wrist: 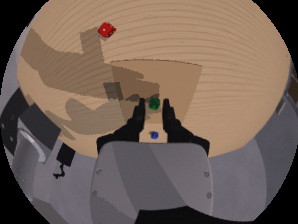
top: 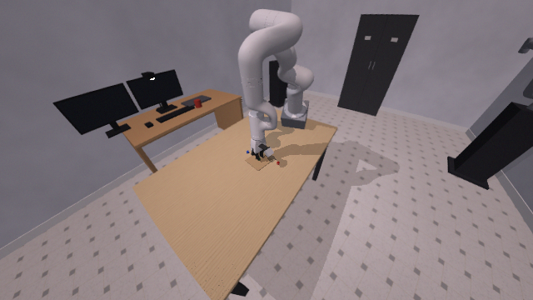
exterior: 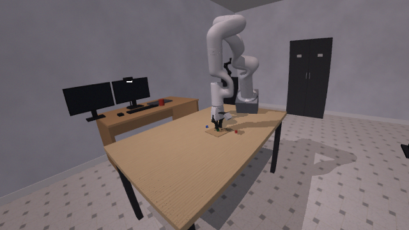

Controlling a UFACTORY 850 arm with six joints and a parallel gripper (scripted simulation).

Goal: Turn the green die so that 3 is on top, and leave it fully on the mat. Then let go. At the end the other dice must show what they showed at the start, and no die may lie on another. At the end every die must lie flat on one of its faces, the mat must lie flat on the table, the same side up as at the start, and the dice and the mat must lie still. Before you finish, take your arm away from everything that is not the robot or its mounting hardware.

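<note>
Now: the green die 3 cm below my hand and 1 cm to the right of it. Round my hand: red die: 11 cm to the left, 7 cm behind, 4 cm below; then tan mat: 4 cm below, 1 cm to the right; then blue die: 13 cm to the right, 4 cm below, 1 cm ahead.
</note>
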